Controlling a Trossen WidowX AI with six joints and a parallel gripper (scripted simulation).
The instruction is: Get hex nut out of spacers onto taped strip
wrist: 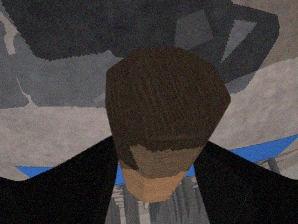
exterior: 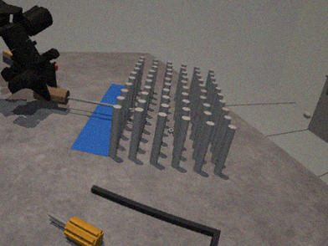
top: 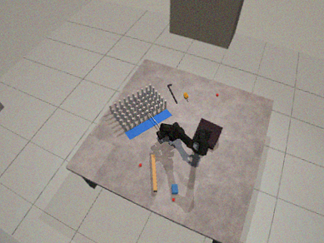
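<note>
Now: gripper tip 150 mm short of the blue taped strip, 40 mm to the left of it and 30 mm above it. Also, from my gripper tip: brown-handled tool (90 mm ahead, 50 mm to the right); blue block (380 mm to the left, 250 mm behind, 10 mm below); screwdriver (420 mm to the right, 30 mm behind, 20 mm below).
</note>
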